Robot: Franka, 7 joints.
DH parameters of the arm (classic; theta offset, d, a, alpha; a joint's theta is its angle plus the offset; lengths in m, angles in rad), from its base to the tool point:
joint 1: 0 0.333 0 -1.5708
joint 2: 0 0 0 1.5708
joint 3: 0 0.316 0.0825 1.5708
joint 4: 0 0 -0.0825 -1.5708
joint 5: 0 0.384 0 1.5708
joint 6: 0 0 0.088 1.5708
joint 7: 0 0.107 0 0
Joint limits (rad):
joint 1: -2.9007..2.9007
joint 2: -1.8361..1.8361
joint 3: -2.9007..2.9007
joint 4: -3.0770..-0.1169
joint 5: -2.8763..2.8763
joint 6: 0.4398..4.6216
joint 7: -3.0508..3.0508
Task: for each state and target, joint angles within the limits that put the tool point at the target. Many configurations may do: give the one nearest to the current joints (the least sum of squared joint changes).
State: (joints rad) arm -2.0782 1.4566 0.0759 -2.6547 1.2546 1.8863 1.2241
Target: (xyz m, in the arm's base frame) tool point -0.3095 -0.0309 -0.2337
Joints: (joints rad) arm -2.3274 1.5819 -0.4137 -1.8544 1.3282 2.1506 1.2241
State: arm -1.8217 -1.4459 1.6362 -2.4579 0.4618 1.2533 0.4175
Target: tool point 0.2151 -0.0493 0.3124
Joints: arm -1.5307 -1.4763 1.4492 -2.6900 0.2993 0.9502 0.4175
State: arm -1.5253 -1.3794 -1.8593 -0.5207 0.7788 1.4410 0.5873
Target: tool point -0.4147 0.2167 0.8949
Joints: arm -1.3033 -0.7173 -1.4813 -0.6828 0.8157 1.1188 0.5873
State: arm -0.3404 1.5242 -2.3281 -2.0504 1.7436 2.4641 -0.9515
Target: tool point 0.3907 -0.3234 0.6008
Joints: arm 0.5266 1.8361 -2.1457 -2.1514 1.7408 2.4286 -0.9515
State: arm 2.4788 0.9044 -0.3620 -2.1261 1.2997 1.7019 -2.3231
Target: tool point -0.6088 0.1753 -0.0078
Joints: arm 2.8076 1.1265 -0.0716 -1.4980 1.4394 1.8726 -2.3231
